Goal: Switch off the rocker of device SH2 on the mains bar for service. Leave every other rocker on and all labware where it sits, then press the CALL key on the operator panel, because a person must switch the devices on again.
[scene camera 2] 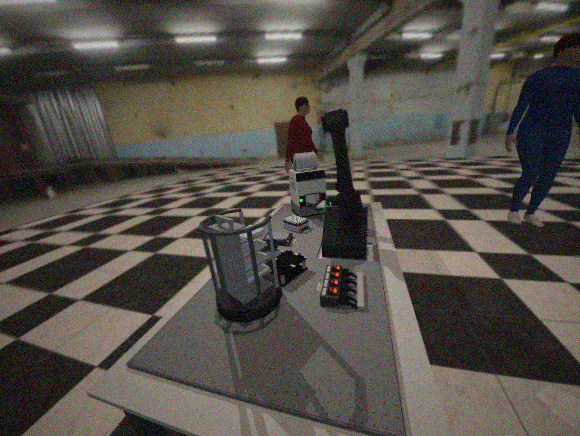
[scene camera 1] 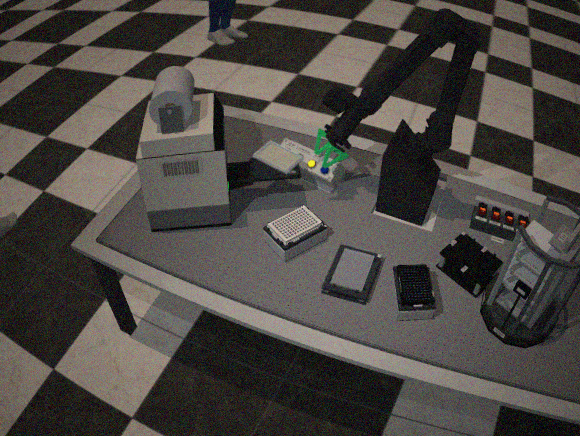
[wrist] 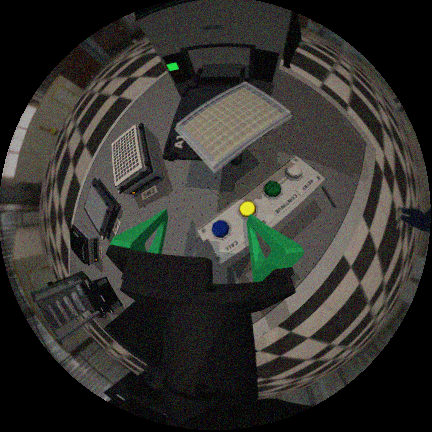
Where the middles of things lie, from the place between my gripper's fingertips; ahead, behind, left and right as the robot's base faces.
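Positions relative to my hand: shaker unit labelled SH2 (scene camera 1: 298, 245), 40 mm to the left, 220 mm ahead, 80 mm below; wire-caged cylinder rack (scene camera 1: 520, 306), 180 mm ahead, 740 mm to the left, 60 mm above.
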